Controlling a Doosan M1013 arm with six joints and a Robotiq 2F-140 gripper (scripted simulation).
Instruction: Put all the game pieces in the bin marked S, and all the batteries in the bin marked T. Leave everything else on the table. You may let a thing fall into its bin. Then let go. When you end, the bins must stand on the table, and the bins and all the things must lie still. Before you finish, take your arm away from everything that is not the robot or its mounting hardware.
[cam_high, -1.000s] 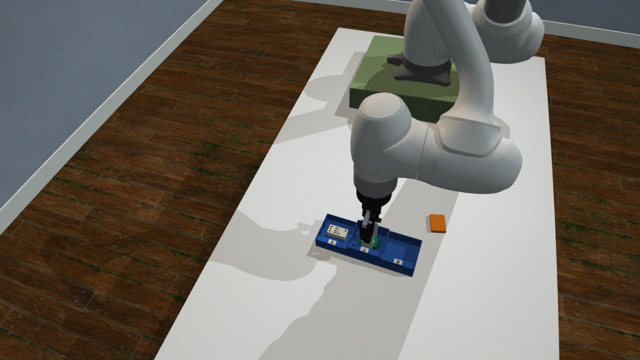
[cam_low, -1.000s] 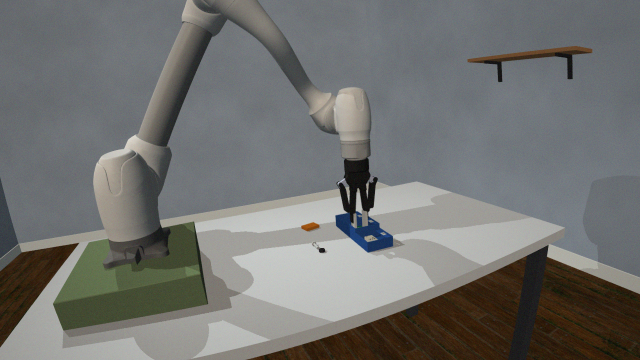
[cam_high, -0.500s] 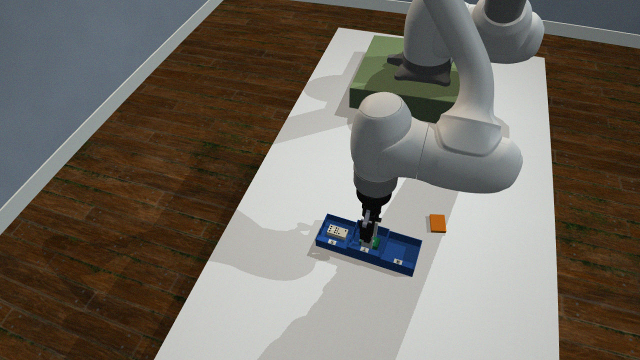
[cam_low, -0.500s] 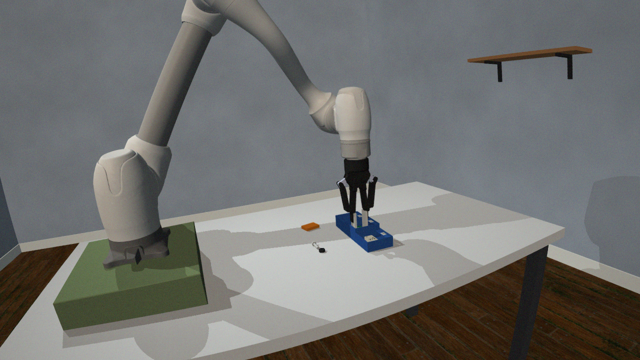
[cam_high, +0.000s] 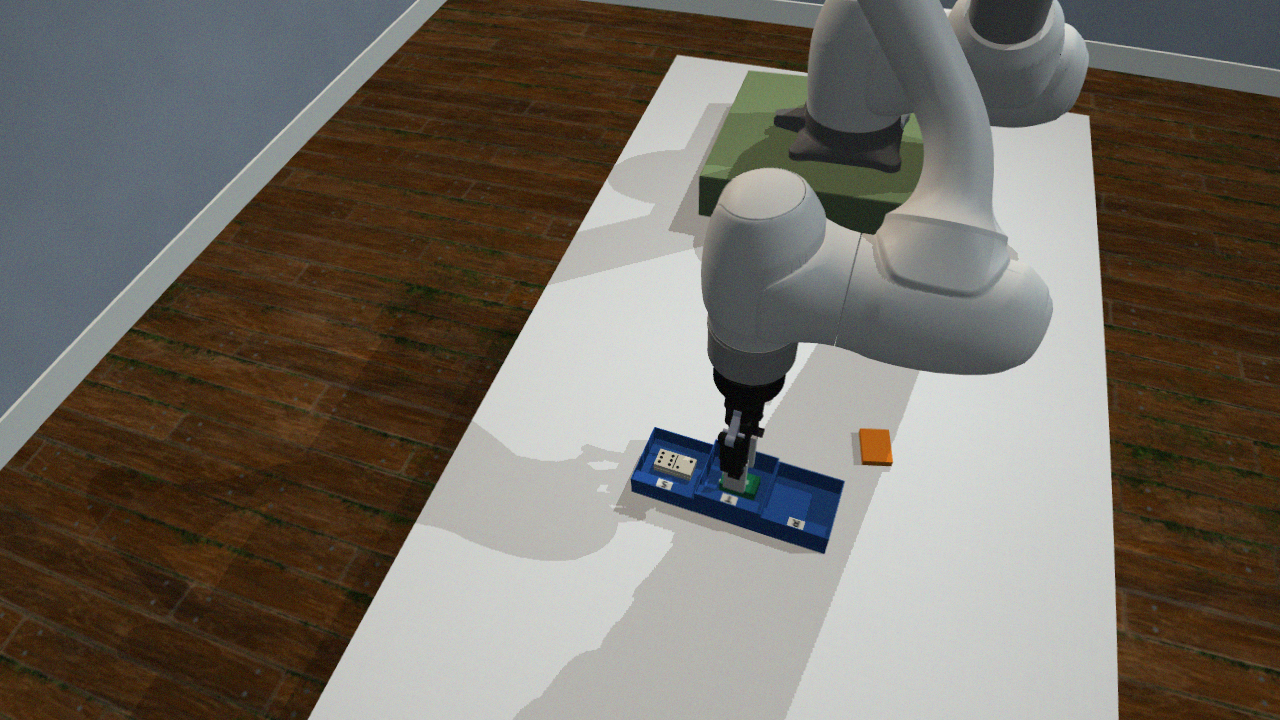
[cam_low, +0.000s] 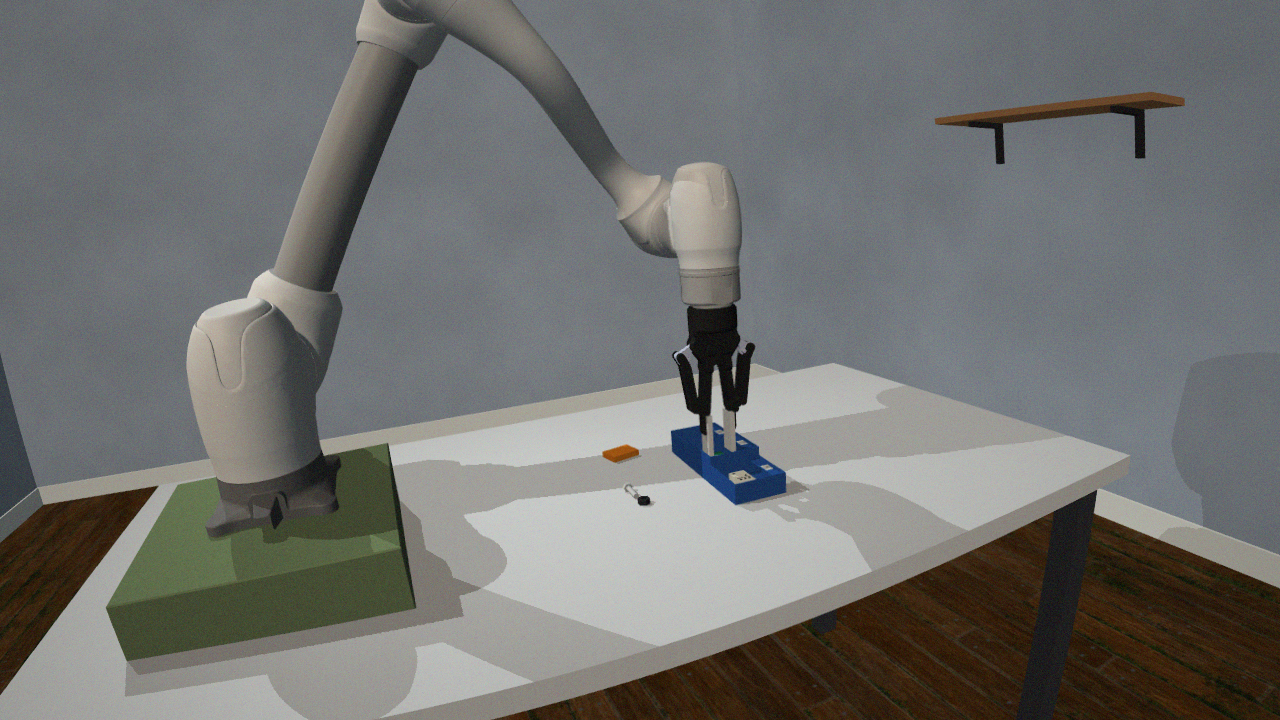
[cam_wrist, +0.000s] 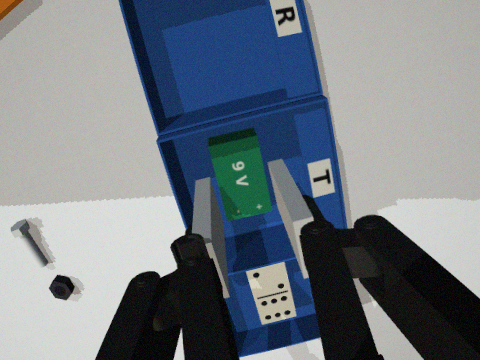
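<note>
The blue three-compartment bin lies 10 mm ahead of my hand and 40 mm below it. The rest, counted from my hand: grey bolt 150 mm behind, 60 mm below; then green 9 V battery 10 mm to the right, 50 mm below; then cream domino 80 mm to the right, 50 mm below.
</note>
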